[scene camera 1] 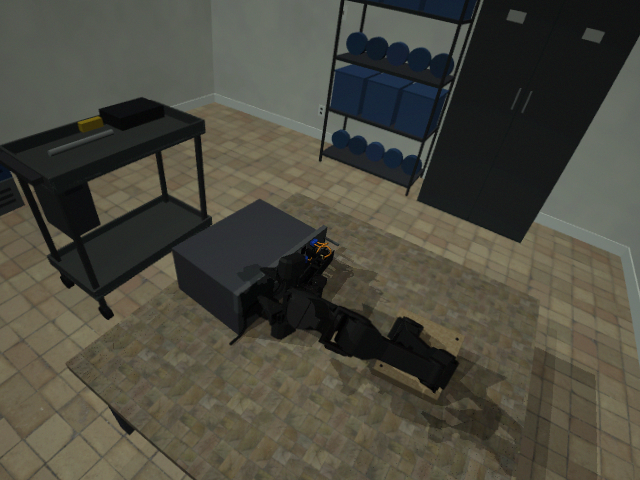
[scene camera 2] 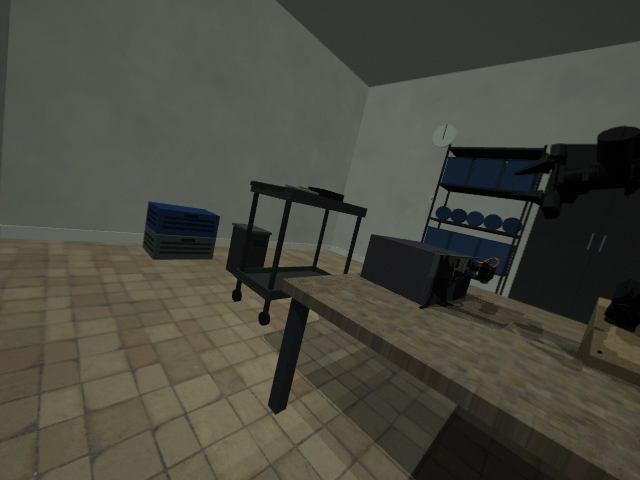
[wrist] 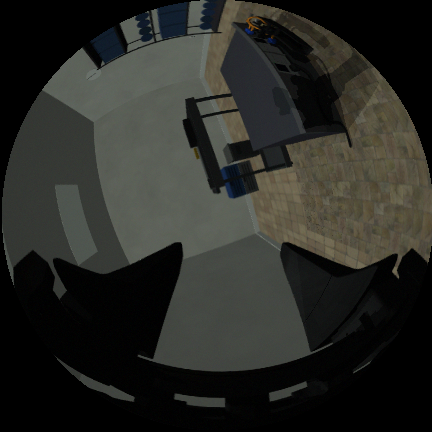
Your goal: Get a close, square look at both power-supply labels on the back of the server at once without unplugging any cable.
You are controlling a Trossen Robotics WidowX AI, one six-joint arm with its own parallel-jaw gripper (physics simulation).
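Frame: origin at the arm's base, x ahead, y left, z up, level; centimetres.
Where they show: gripper, fingertip midpoint: [scene camera 1: 259, 282] [scene camera 2: 513, 184] [wrist: 232, 249]; arm's base at its link origin: [scene camera 1: 408, 330] [scene camera 2: 621, 318].
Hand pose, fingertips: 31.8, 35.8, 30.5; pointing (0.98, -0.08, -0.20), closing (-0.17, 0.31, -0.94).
Each offset is from my fingertips to the centre of the thing, as dx, dy, dz. "*": to the spot under its first point. Level surfaces: height alone.
The server [scene camera 1: 242, 240] [scene camera 2: 395, 263] [wrist: 260, 82] is a dark grey box on the table, its back towards the arm's base. In the wrist view it lies at the upper right, its back seen at a steep slant and in deep shadow. Neither power-supply label can be made out in any view. Orange cables {* +8.0, -47.4, -27.0} [scene camera 1: 324, 250] [scene camera 2: 491, 259] [wrist: 257, 20] with blue plugs stick out at one end of the back; a black cable {* +16.2, -8.8, -44.8} [scene camera 1: 237, 335] [wrist: 349, 137] hangs at the other. My gripper [scene camera 1: 262, 284] [scene camera 2: 528, 184] [wrist: 232, 249] is open and empty, above and beside the back edge, pointing past the server.
The arm's wooden base board [scene camera 1: 439, 333] [scene camera 2: 617, 356] is on the table {dz -45.7} [scene camera 1: 289, 408] [scene camera 2: 491, 356]. A dark cart [scene camera 1: 201, 173] [scene camera 2: 281, 235] [wrist: 205, 152] stands beyond the server. A shelf rack [scene camera 1: 329, 98] and a dark cabinet [scene camera 1: 509, 134] stand by the wall.
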